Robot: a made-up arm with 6 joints.
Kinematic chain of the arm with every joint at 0, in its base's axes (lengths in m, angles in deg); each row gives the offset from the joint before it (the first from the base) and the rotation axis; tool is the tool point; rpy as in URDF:
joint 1: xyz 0 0 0.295 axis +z
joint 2: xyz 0 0 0 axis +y
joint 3: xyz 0.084 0 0.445 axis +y
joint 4: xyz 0.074 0 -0.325 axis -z
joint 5: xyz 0 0 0 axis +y
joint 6: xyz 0.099 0 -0.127 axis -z
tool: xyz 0 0 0 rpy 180 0 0
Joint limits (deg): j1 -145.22..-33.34 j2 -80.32..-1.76 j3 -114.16..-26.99 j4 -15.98..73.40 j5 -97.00..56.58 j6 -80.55..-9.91
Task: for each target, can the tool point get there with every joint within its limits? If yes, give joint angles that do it. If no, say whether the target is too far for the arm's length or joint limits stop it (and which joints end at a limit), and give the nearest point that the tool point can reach.
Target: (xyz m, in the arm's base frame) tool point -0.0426 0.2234 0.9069
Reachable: yes | joints -101.44 -56.58 -65.49 36.43 -77.96 -31.67
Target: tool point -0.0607 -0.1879 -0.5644
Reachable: no: joint limits stop it (at a limit: joint 2, joint 3, joint 5) | nearest point -0.0983 -0.3043 0.3345 | short by 0.907 m
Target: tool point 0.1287 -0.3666 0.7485
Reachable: yes | joints -60.76 -22.11 -49.62 38.73 -3.56 -57.79
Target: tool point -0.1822 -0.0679 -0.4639
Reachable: no: joint limits stop it (at a limit: joint 1, joint 2, joint 3, joint 5) | nearest point -0.2653 -0.1788 0.3346 | short by 0.810 m
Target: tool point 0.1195 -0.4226 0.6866
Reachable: yes | joints -74.05 -16.60 -59.32 -5.61 42.56 -73.77
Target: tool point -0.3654 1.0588 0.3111
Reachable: no: too far | nearest point -0.2293 0.6643 0.6477 | short by 0.536 m
